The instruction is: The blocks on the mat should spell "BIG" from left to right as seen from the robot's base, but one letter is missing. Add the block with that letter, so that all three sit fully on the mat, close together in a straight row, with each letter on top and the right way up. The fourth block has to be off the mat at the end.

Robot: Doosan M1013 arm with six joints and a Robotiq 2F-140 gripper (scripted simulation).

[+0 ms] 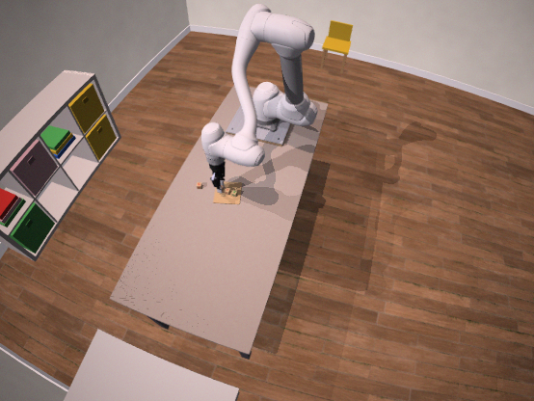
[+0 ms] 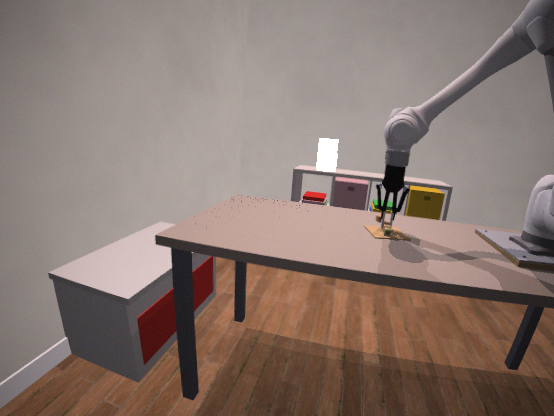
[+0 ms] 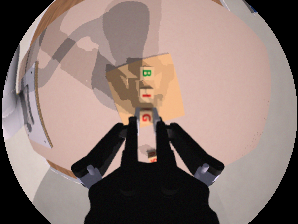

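Now: hand 2 cm short of the block, 12 cm to the left of it and 3 cm above it.
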